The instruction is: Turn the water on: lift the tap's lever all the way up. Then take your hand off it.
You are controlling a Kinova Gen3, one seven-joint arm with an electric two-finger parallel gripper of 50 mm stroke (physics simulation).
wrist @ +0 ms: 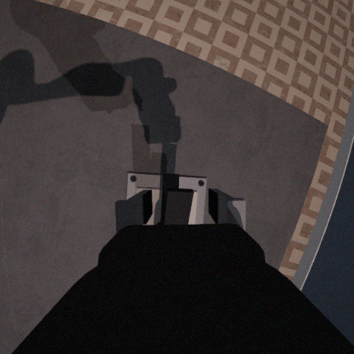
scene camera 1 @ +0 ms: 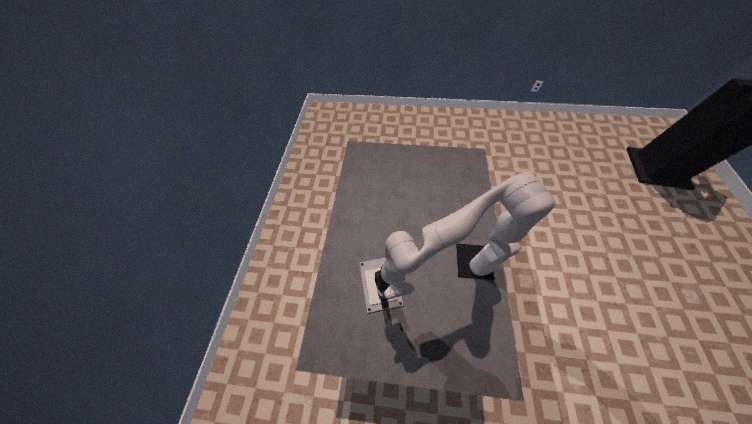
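Where they show: arm's base at its link origin: (scene camera 1: pixel 479 266).
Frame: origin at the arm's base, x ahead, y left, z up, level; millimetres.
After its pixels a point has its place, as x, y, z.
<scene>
The tap's white base plate (scene camera 1: pixel 364 273) {544, 154, -4} (wrist: pixel 201 212) lies on the grey table top, with dark screws at its corners. In the wrist view a dark block (wrist: pixel 178 207), which looks like the tap's lever, shows between my fingers, with a gap on each side. My gripper (wrist: pixel 180 201) is open and holds nothing; its fingers stand on either side of that block. The lever's height cannot be read from this steep view. In the scene view the arm's wrist hangs over the plate and hides most of the tap, and the fingertips are too small to make out.
The grey table top (scene camera 1: pixel 400 184) {465, -419, -11} (wrist: pixel 240 130) carries the black base pad (scene camera 1: pixel 466 260) {61, -18, 0} of my arm (scene camera 1: pixel 452 226) {279, 166, 664}. The arm's shadow falls across the table beside the plate. A tall black pillar (scene camera 1: pixel 695 131) stands on the patterned floor at the far right.
</scene>
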